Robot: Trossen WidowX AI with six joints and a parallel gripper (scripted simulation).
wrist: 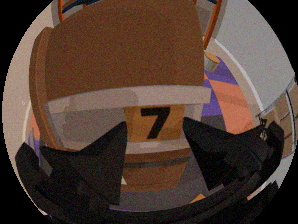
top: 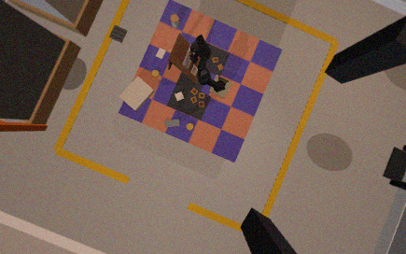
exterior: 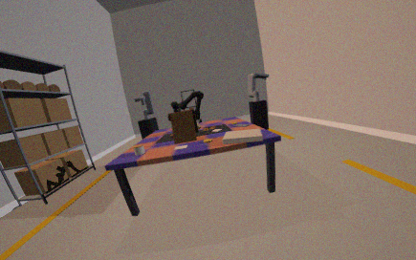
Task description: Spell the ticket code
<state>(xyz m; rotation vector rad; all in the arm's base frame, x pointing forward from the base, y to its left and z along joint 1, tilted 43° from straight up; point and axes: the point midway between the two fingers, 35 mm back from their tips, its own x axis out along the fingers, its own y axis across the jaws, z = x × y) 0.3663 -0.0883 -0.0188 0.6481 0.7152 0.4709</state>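
Now: gripper tip 8 cm to the right of the white ticket, 8 cm past it and 8 cm above it. From my gripper tip the other things lie so: brown letter tile right at my gripper tip; dark mat 18 cm behind, 15 cm below, 10 cm to the left; beige slab 58 cm to the left, 29 cm ahead, 14 cm below.
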